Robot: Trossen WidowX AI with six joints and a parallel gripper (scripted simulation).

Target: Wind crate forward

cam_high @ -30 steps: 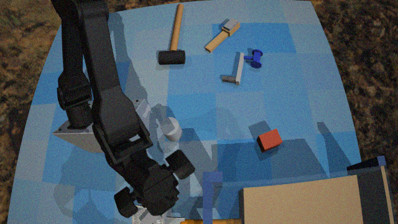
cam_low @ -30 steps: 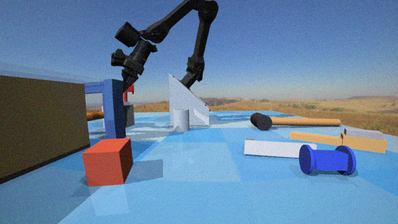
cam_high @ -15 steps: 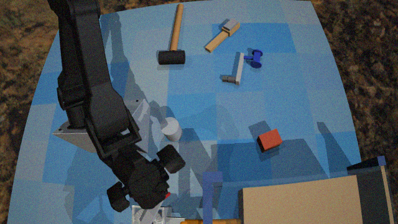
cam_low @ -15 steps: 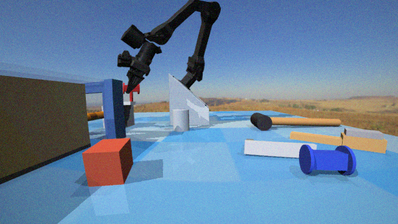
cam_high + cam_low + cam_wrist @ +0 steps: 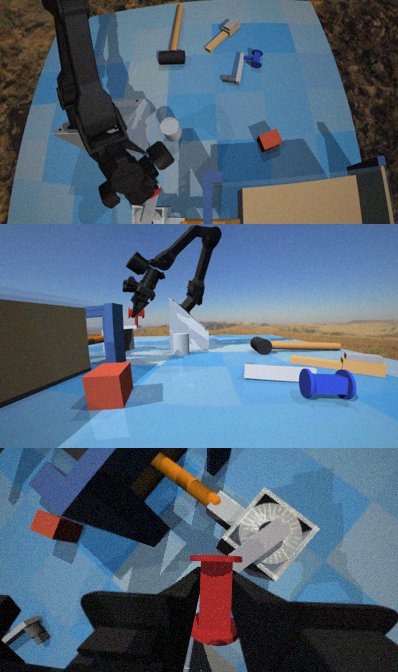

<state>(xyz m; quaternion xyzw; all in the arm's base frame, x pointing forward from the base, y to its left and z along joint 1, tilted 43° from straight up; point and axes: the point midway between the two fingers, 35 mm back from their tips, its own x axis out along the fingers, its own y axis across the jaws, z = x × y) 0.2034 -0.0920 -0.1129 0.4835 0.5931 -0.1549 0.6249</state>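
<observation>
Now: the frame 130 mm ahead of my gripper tip, 80 mm to the right of it and 30 mm below it. From my gripper tip the other things lie so: crank with blue grip: 430 mm to the left, 240 mm ahead, 120 mm below; red grip: 10 mm to the left, 10 mm behind; winch: 100 mm to the right, 100 mm below, 40 mm behind.
</observation>
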